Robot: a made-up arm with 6 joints. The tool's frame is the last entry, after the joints.
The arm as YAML. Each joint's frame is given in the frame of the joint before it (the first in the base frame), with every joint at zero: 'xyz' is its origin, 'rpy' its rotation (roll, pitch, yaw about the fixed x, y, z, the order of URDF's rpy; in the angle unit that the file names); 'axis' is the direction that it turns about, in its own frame. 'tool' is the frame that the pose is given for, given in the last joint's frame.
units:
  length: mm
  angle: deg
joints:
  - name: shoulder
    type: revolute
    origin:
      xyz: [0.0, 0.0, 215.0]
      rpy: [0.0, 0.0, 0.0]
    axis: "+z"
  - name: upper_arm
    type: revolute
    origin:
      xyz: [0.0, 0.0, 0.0]
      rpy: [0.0, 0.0, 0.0]
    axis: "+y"
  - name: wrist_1
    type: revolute
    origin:
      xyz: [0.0, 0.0, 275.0]
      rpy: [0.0, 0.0, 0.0]
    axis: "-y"
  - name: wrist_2
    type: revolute
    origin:
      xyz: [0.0, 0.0, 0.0]
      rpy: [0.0, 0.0, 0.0]
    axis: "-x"
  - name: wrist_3
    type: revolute
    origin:
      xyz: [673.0, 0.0, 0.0]
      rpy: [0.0, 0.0, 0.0]
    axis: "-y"
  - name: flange
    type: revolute
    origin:
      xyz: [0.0, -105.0, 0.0]
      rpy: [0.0, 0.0, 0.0]
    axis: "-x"
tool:
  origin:
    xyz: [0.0, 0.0, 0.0]
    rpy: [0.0, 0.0, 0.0]
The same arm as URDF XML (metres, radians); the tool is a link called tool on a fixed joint. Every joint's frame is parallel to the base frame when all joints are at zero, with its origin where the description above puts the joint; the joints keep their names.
<robot name="arm">
  <joint name="shoulder" type="continuous">
    <parent link="base_link"/>
    <child link="link1"/>
    <origin xyz="0 0 0.215" rpy="0 0 0"/>
    <axis xyz="0 0 1"/>
  </joint>
  <joint name="upper_arm" type="continuous">
    <parent link="link1"/>
    <child link="link2"/>
    <origin xyz="0 0 0" rpy="0 0 0"/>
    <axis xyz="0 1 0"/>
  </joint>
  <joint name="wrist_1" type="continuous">
    <parent link="link2"/>
    <child link="link3"/>
    <origin xyz="0 0 0.275" rpy="0 0 0"/>
    <axis xyz="0 -1 0"/>
  </joint>
  <joint name="wrist_2" type="continuous">
    <parent link="link3"/>
    <child link="link4"/>
    <origin xyz="0 0 0" rpy="0 0 0"/>
    <axis xyz="-1 0 0"/>
  </joint>
  <joint name="wrist_3" type="continuous">
    <parent link="link4"/>
    <child link="link5"/>
    <origin xyz="0.673 0 0" rpy="0 0 0"/>
    <axis xyz="0 -1 0"/>
  </joint>
  <joint name="flange" type="continuous">
    <parent link="link5"/>
    <child link="link6"/>
    <origin xyz="0 -0.105 0" rpy="0 0 0"/>
    <axis xyz="-1 0 0"/>
  </joint>
  <joint name="tool_joint" type="fixed">
    <parent link="link6"/>
    <child link="tool"/>
    <origin xyz="0 0 0" rpy="0 0 0"/>
  </joint>
  <link name="base_link"/>
  <link name="link1"/>
  <link name="link2"/>
  <link name="link3"/>
  <link name="link4"/>
  <link name="link5"/>
  <link name="link6"/>
  <link name="tool"/>
</robot>

